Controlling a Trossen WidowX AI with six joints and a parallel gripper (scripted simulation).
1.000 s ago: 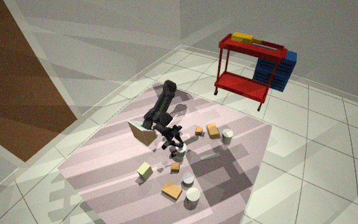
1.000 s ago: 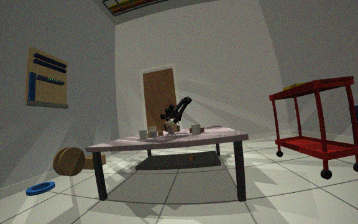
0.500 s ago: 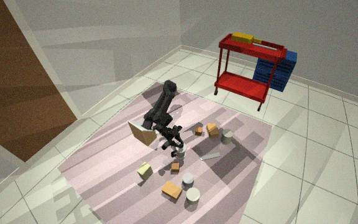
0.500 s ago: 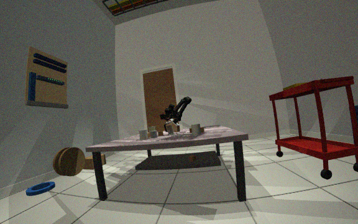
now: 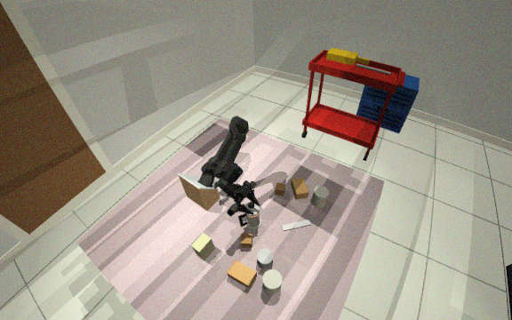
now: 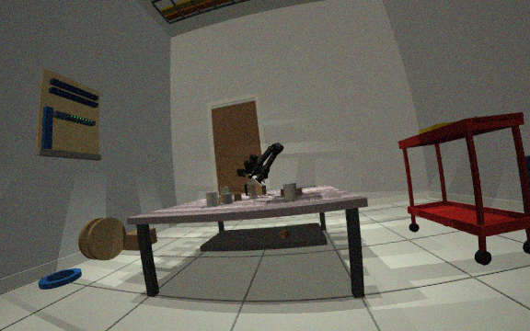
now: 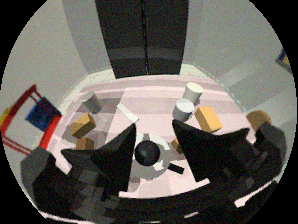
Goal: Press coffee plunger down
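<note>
My gripper tip is 90 mm above the coffee press and 40 mm past it. Also, from my gripper tip: flat grey bar: 170 mm below, 170 mm ahead, 110 mm to the left; then pale yellow block: 240 mm to the right, 150 mm behind, 120 mm below.
</note>
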